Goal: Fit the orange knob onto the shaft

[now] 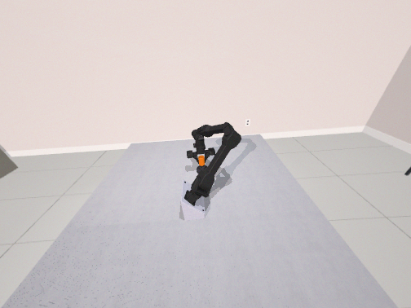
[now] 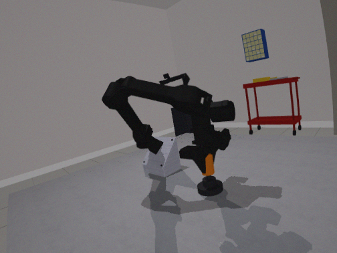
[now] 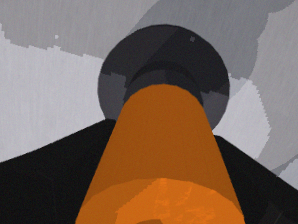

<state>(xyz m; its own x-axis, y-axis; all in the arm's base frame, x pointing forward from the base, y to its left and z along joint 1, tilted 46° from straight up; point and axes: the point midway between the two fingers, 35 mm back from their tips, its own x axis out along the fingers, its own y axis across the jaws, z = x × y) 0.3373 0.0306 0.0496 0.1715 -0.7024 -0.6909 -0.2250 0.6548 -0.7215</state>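
The orange knob is 2 cm above my gripper tip. Round my gripper tip: dark round pedestal 4 cm below.
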